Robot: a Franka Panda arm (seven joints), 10 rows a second.
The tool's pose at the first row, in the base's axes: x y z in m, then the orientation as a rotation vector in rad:
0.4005, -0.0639, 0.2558, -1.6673, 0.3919, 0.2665
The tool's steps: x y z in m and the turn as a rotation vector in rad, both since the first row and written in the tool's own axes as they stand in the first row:
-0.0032, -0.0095, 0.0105, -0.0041, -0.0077, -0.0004
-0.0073, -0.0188, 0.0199, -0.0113, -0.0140, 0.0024
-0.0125, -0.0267, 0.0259, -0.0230, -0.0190, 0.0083
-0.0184, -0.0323, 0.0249, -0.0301, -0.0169, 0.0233
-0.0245, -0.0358, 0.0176, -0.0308, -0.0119, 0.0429
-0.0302, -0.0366, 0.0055, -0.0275, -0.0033, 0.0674
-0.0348, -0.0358, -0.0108, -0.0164, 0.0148, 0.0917
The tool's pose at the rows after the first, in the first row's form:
0.4020, -0.0522, 0.2643, -1.6699, 0.3855, 0.2735
0.4025, -0.0415, 0.2731, -1.6753, 0.3825, 0.2825
0.4012, -0.0343, 0.2815, -1.6848, 0.3828, 0.2938
0.3980, -0.0341, 0.2891, -1.6898, 0.3965, 0.3049
0.3935, -0.0403, 0.2956, -1.6882, 0.4168, 0.3156
0.3880, -0.0517, 0.3003, -1.6823, 0.4442, 0.3259
0.3826, -0.0674, 0.3035, -1.6705, 0.4792, 0.3263

